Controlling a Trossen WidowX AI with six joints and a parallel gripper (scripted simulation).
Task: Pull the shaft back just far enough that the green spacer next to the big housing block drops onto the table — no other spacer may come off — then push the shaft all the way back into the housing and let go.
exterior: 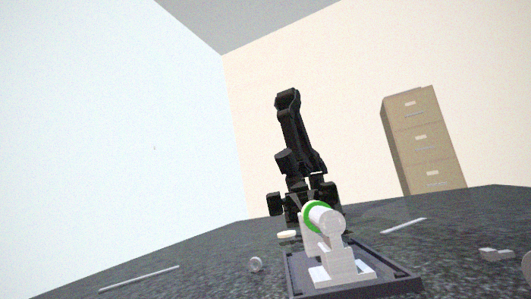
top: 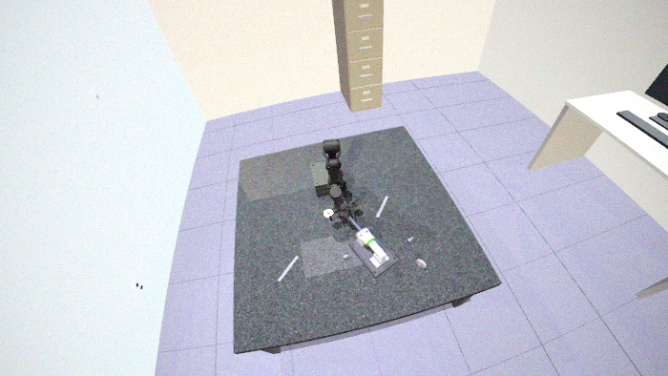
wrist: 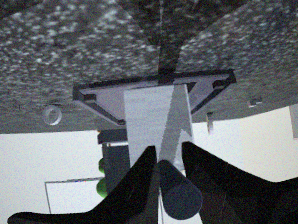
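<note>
My gripper tip is now 5 cm short of the grey shaft, 2 cm to the right of it and 2 cm below it. The rest, counted from my gripper tip: bolt: 15 cm ahead, 27 cm to the left, 6 cm below; green spacer: 14 cm ahead, 5 cm to the left, 2 cm above.
</note>
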